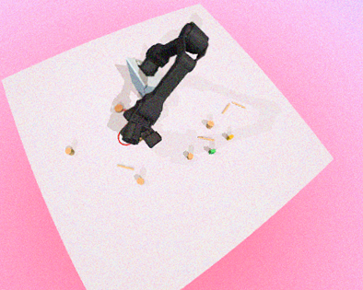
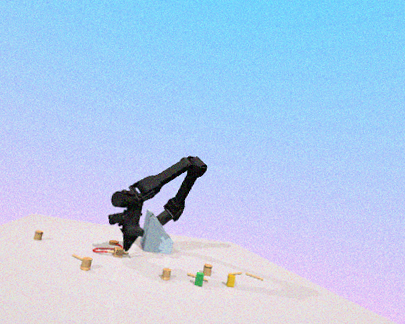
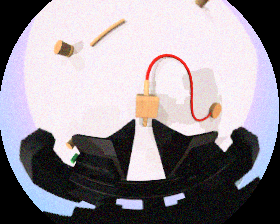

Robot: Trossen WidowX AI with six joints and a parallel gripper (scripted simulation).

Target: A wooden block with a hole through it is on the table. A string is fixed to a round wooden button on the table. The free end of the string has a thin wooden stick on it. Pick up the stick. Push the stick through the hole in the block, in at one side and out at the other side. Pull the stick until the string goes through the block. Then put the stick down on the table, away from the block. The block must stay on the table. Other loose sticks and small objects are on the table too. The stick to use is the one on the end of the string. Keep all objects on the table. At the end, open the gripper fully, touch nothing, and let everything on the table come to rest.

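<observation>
The wooden block is 20 mm to the right of my gripper tip and 10 mm below it. From my gripper tip the other things lie so: green piece 260 mm ahead, 190 mm to the left, 10 mm below; then thin wooden stick 40 mm to the right, 10 mm below; then round wooden button 190 mm behind, 10 mm to the right, 20 mm below.
</observation>
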